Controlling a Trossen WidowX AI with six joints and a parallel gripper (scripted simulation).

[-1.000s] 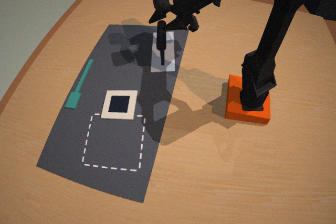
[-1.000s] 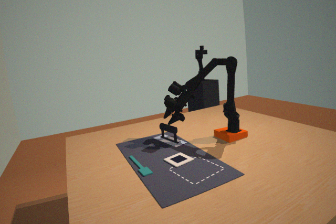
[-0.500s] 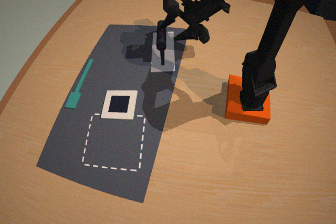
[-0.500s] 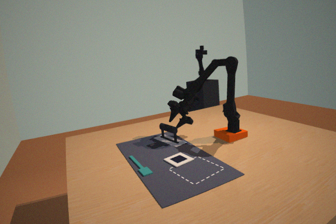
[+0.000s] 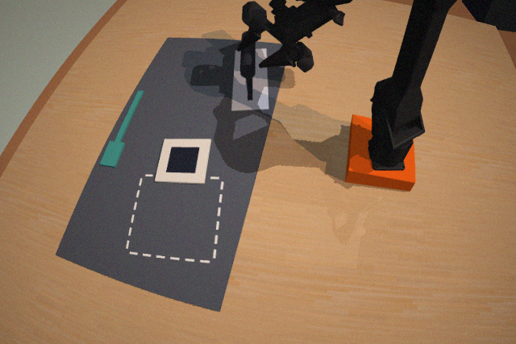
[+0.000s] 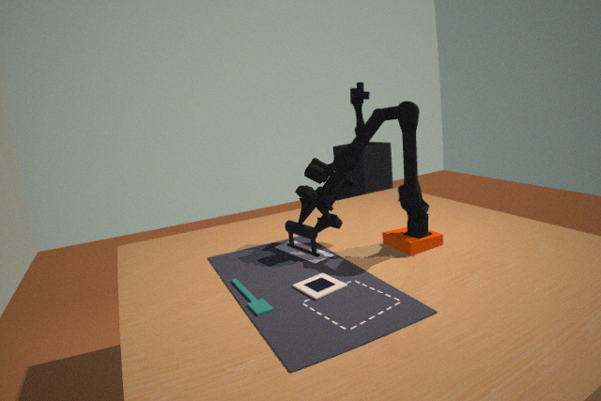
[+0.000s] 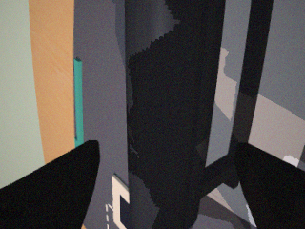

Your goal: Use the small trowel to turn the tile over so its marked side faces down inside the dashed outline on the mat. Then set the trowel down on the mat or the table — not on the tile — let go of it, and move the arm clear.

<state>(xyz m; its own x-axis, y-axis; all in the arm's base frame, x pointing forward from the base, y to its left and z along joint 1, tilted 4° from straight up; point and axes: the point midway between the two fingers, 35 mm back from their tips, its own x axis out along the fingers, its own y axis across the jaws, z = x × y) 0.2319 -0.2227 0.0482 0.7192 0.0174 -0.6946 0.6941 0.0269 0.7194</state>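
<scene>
Now: gripper tip 14 cm short of the mat, 14 cm to the right of it and 9 cm above it. Round my gripper tip: tile 12 cm ahead, 21 cm to the left, 7 cm below; teal trowel 28 cm ahead, 14 cm to the left, 7 cm below.
</scene>
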